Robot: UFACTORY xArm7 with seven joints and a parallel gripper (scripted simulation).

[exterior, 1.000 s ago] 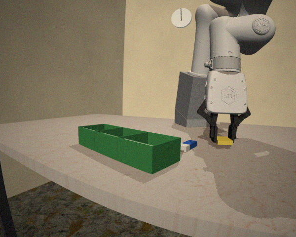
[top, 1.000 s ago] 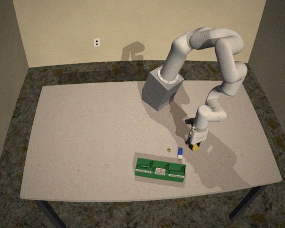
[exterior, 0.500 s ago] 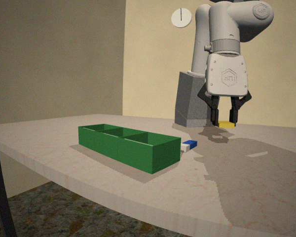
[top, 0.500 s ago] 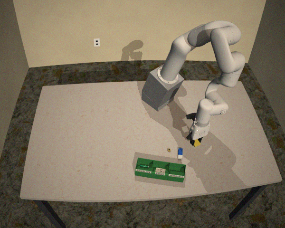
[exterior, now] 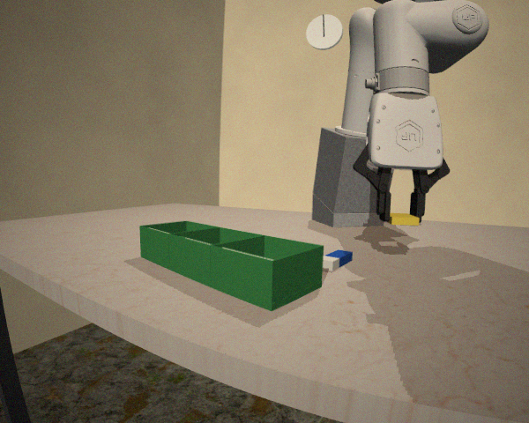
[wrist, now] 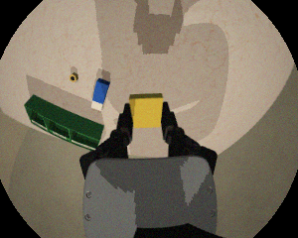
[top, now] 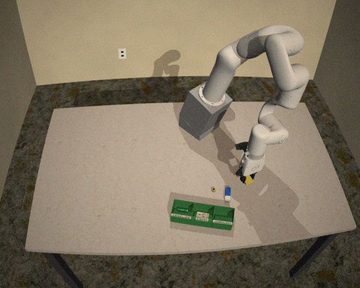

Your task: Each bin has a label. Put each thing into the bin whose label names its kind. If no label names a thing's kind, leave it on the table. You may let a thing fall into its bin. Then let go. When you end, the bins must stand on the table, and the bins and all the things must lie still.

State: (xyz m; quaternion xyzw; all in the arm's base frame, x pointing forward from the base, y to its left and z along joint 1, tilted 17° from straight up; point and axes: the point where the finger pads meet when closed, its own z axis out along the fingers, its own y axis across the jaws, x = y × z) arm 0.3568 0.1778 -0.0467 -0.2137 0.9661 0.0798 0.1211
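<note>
Right now the blue-and-white block is 80 mm to the right of my hand, 80 mm below it and 50 mm ahead of it. The rest, counted from my hand: yellow block (20 mm below); then brown piece (140 mm to the right, 80 mm below, 20 mm ahead); then white domino (180 mm to the right, 160 mm ahead, 70 mm below).
</note>
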